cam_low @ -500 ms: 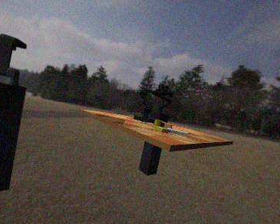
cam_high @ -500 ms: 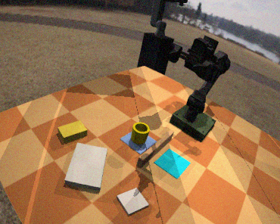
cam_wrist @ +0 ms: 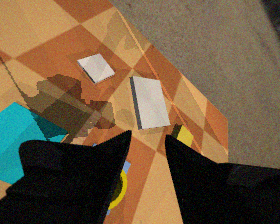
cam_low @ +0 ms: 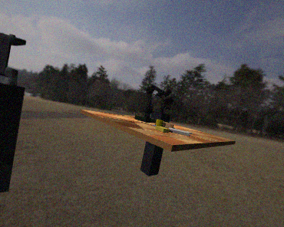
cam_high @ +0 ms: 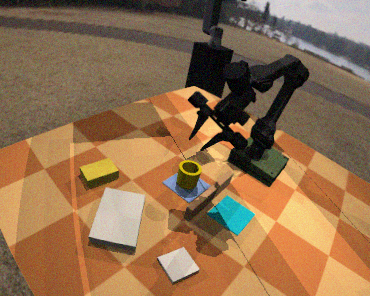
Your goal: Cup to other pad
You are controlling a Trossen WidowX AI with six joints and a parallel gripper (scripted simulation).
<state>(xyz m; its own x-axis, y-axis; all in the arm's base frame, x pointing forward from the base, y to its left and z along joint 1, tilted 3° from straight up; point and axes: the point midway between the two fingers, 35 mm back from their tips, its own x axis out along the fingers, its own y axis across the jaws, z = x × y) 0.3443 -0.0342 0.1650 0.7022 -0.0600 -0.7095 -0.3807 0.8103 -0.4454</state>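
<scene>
The yellow cup lies 17 cm below my gripper tip, 7 cm behind it and 4 cm to the right of it. From my gripper tip the other things lie so: blue pad: 21 cm below, 7 cm behind, 4 cm to the right; then wooden bar: 19 cm below, 8 cm behind, 5 cm to the left; then cyan pad: 21 cm below, 14 cm to the left, 9 cm behind.
</scene>
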